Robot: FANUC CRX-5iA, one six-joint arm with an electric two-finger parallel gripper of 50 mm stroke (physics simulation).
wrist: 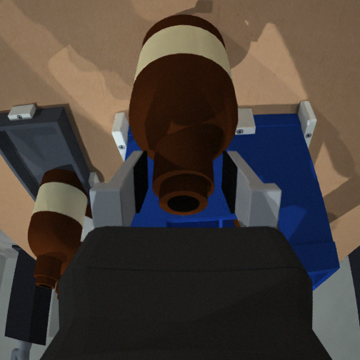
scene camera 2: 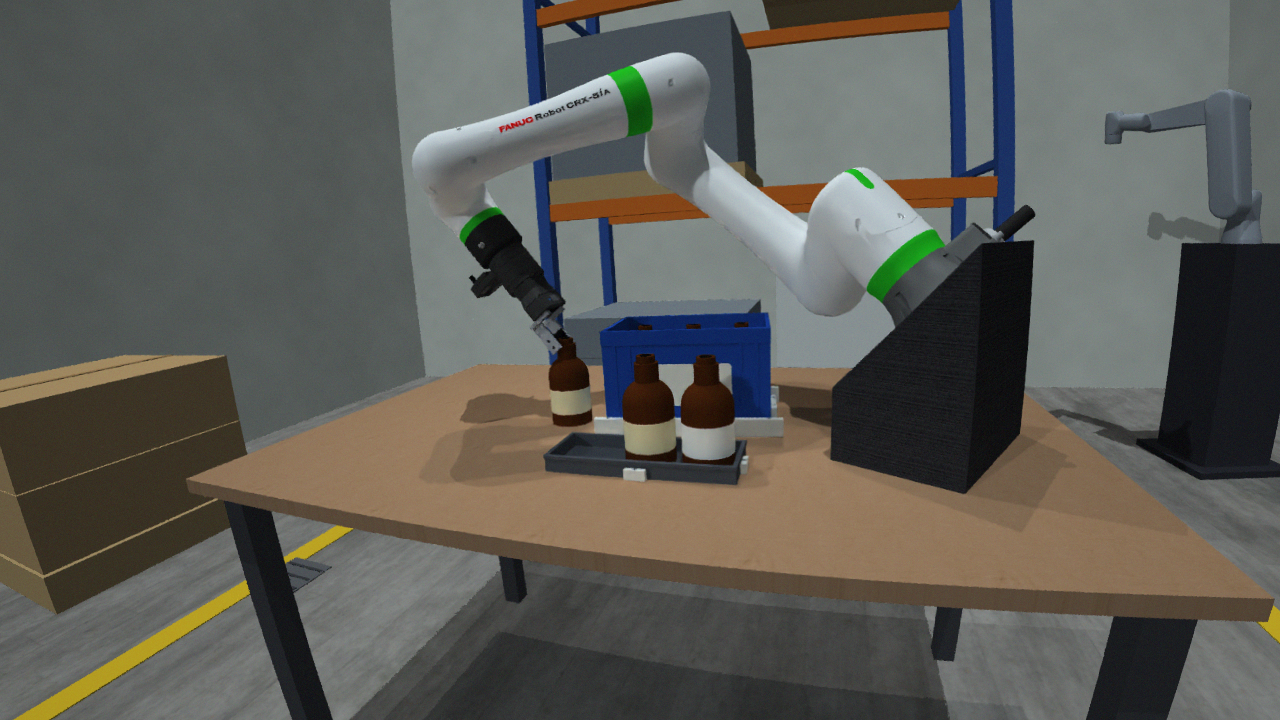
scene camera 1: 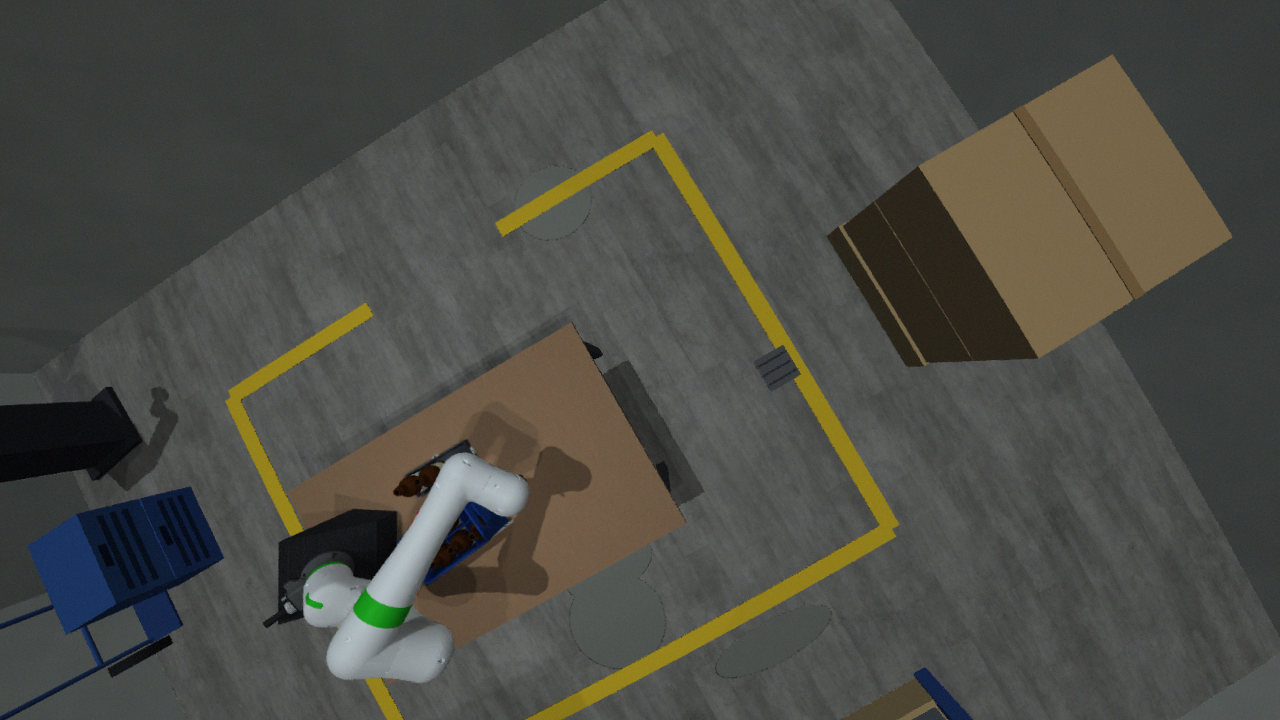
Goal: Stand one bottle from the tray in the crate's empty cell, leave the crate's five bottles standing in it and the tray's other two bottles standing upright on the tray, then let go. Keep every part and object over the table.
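Pixels of known places: gripper, fingertip midpoint: (scene camera 2: 563, 348); arm's base at its link origin: (scene camera 2: 943, 307) (scene camera 1: 328, 572).
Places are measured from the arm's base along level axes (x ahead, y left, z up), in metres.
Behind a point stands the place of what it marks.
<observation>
A brown bottle with a cream label (scene camera 2: 571, 399) @(z -0.157, x 0.590, y -0.094 m) (wrist: 182, 102) stands upright on the table, off the tray and beside the crate. My gripper (scene camera 2: 556, 342) @(z -0.071, x 0.608, y -0.130 m) (wrist: 184, 169) is open, with its fingers on either side of this bottle's neck and gaps showing in the wrist view. The dark tray (scene camera 2: 556, 460) @(z -0.189, x 0.550, y 0.110 m) (wrist: 64, 131) bears two upright bottles, one with a cream label (scene camera 2: 648, 436) @(z -0.153, x 0.416, y 0.104 m) (wrist: 60, 202) and one with a white label (scene camera 2: 708, 440) @(z -0.152, x 0.333, y 0.120 m). The blue crate (scene camera 2: 756, 376) @(z -0.110, x 0.268, y -0.055 m) (wrist: 300, 175) (scene camera 1: 487, 522) @(z -0.091, x 0.516, y -0.194 m) holds several bottles, with necks showing; its cells are largely hidden.
White brackets (scene camera 2: 762, 427) @(z -0.191, x 0.259, y -0.044 m) (wrist: 307, 122) stand around the crate's foot. The black robot pedestal (scene camera 2: 930, 394) @(z -0.089, x 0.057, y 0.136 m) (scene camera 1: 358, 537) @(z -0.062, x 0.108, y 0.041 m) stands on the table (scene camera 2: 850, 528) @(z -0.207, x 0.169, y 0.250 m) (scene camera 1: 581, 429) @(z -0.207, x 0.956, y -0.132 m) beyond the crate. The arm covers part of the crate and tray in the overhead view.
</observation>
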